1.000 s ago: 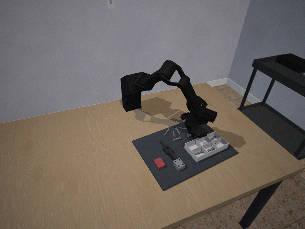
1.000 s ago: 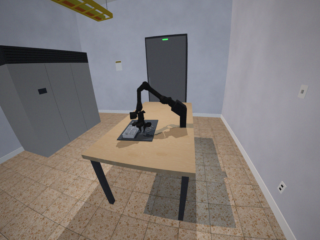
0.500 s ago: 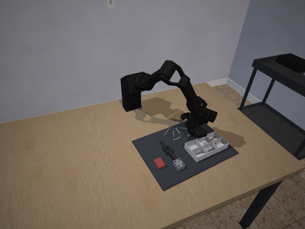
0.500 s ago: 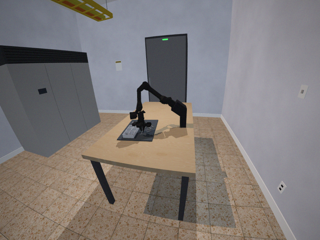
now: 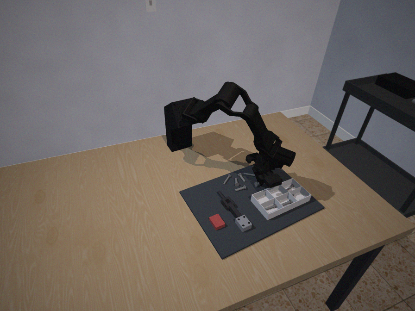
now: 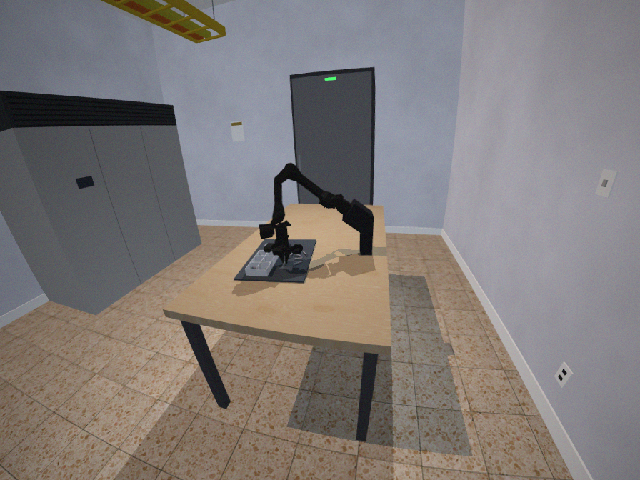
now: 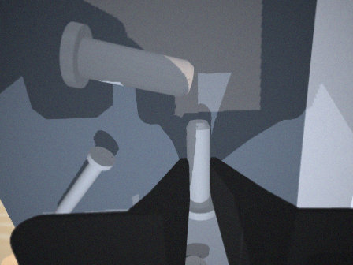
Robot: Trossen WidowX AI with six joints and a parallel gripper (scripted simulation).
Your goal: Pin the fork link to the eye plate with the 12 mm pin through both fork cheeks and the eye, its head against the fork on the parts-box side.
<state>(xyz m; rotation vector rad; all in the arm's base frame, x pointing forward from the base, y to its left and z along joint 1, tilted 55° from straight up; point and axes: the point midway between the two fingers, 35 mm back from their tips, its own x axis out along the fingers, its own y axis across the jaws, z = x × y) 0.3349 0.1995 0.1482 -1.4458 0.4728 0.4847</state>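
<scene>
The thicker pin lies 50 mm to the left of my hand, 30 mm below it and 30 mm behind it. The rest, counted from my hand: light grey headed pin (90 mm to the right, 30 mm below, 10 mm behind); then mat (80 mm to the right, 50 mm ahead, 40 mm below); then grey pin (30 mm below).
</scene>
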